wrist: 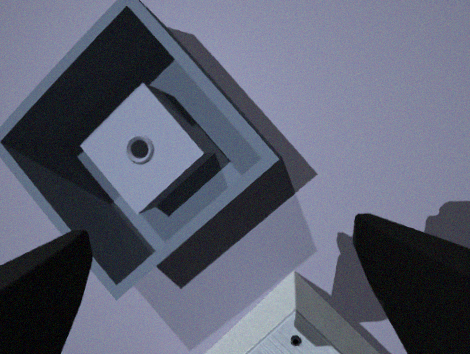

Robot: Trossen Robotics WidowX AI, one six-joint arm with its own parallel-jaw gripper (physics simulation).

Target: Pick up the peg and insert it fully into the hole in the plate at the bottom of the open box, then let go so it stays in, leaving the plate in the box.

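Places are measured from the arm's base along level axes (x ahead, y left, z up), in centimetres.
Pixels of known places: gripper, fingertip midpoint: (224,236).
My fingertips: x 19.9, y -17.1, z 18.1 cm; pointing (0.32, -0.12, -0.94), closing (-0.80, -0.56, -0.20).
Observation:
Behind a point stands the place of what it marks.
The open box (64,68) {x 39.8, y -16.1, z 0.0 cm} has blue-grey walls and stands turned at an angle in the upper left of the wrist view. Inside it lies the plate (170,135) {x 29.7, y -15.6, z -4.0 cm}, a pale square block with a round, rimmed hole facing up. The hole looks dark and unfilled. My gripper (224,236) {x 19.9, y -17.1, z 18.1 cm} is open, with its two black fingers wide apart at the lower left and lower right. The left fingertip overlaps the box's lower left wall in the view. I cannot make out the peg, and nothing shows between the fingertips.
Part of a pale, walled tray or box (321,303) {x 8.3, y -9.0, z -7.6 cm} shows at the bottom edge, below the open box. A small dark round spot (296,340) {x 10.8, y -7.8, z 0.7 cm} is on its inner surface. Shadows fall to the right of and below the open box, and around the right finger.

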